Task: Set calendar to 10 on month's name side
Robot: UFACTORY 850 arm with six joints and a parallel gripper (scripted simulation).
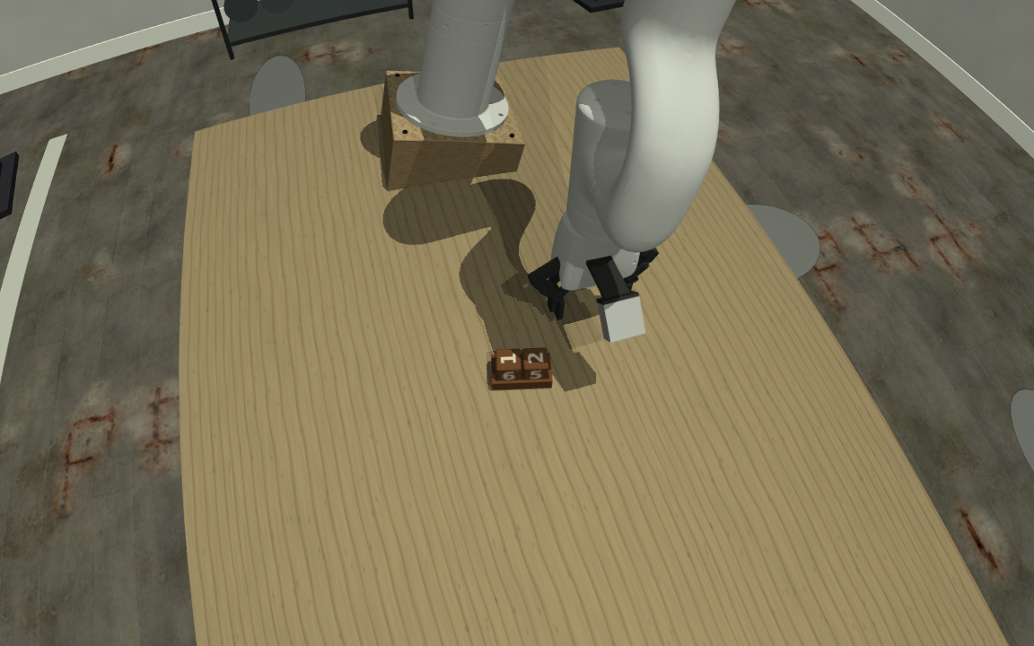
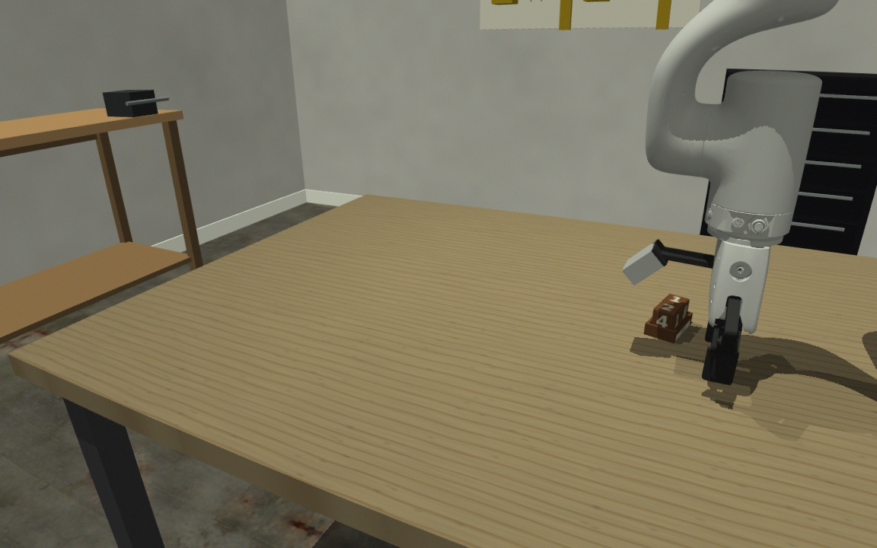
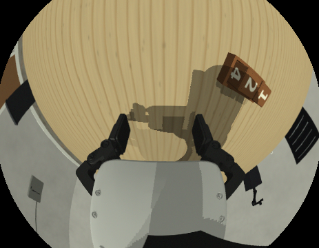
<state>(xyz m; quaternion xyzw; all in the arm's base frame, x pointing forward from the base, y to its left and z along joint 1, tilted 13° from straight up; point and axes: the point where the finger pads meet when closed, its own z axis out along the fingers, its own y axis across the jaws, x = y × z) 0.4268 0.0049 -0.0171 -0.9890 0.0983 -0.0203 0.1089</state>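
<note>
Right now the small brown tray is 120 mm to the right of my hand, 40 mm ahead of it and 30 mm below it.
</note>
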